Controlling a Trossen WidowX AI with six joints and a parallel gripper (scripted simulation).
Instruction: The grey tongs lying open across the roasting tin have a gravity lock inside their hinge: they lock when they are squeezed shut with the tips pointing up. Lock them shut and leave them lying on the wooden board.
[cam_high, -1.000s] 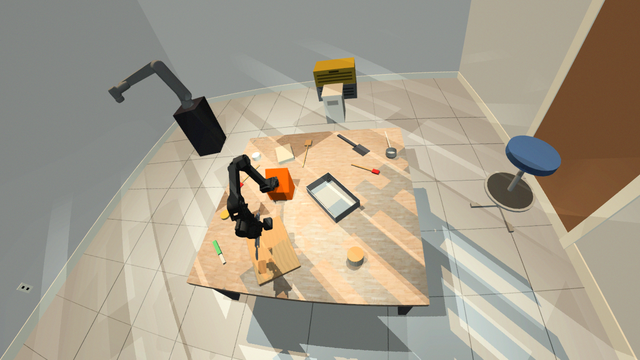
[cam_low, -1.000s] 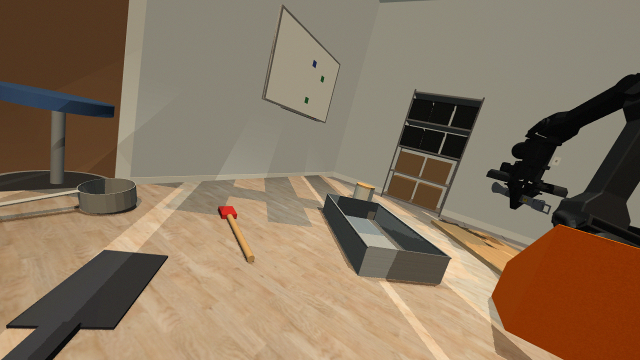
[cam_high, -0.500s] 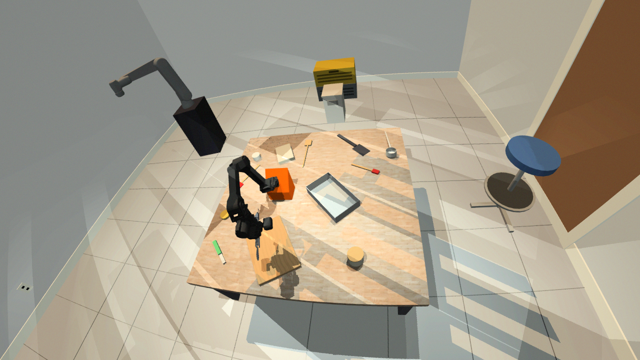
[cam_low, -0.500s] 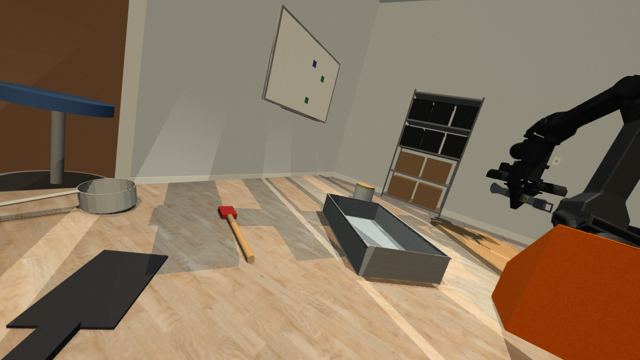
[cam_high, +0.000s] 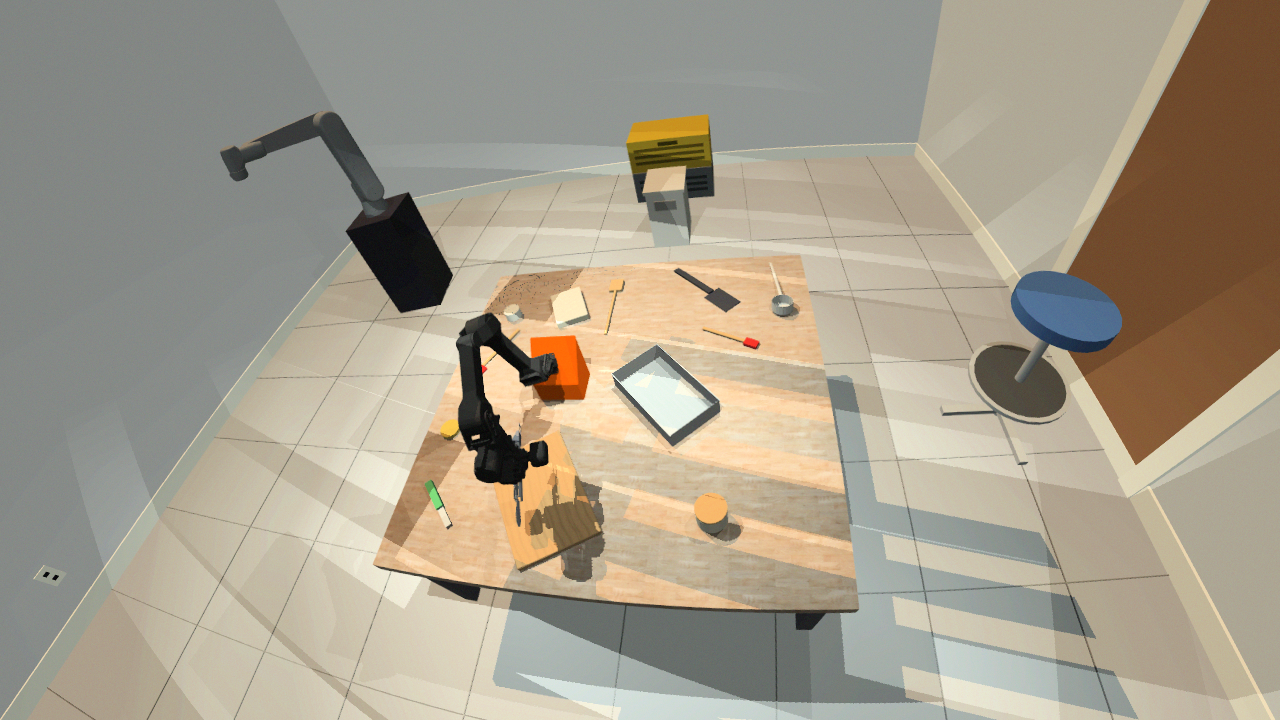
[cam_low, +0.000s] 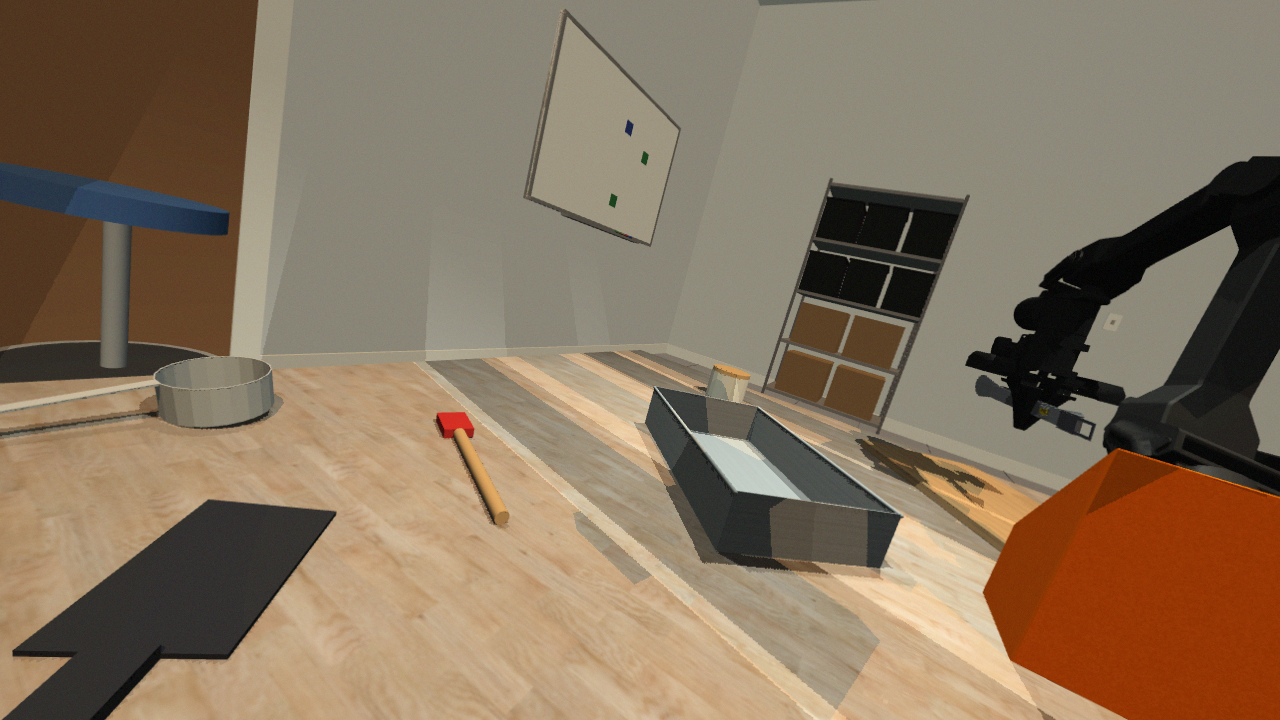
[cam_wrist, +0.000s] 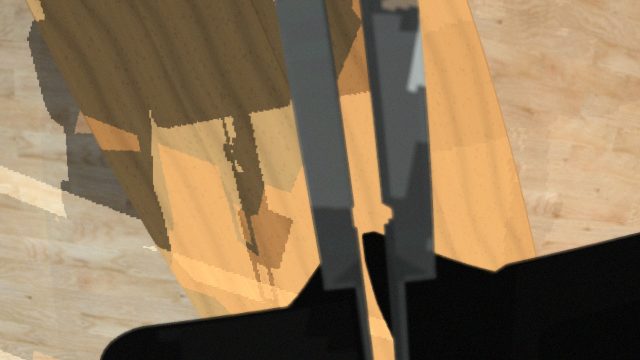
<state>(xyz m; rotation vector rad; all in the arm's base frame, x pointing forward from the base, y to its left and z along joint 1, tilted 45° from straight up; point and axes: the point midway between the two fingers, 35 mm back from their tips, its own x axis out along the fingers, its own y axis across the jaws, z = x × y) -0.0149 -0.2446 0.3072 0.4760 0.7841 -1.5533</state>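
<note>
The wooden board is 130 mm below my gripper tip. From my gripper tip the other things lie so: grey roasting tin (370 mm ahead, 300 mm to the left, 100 mm below); then tan-lidded pot (460 mm ahead, 110 mm to the right, 100 mm below); then black spatula (770 mm to the left, 560 mm ahead, 130 mm below).
</note>
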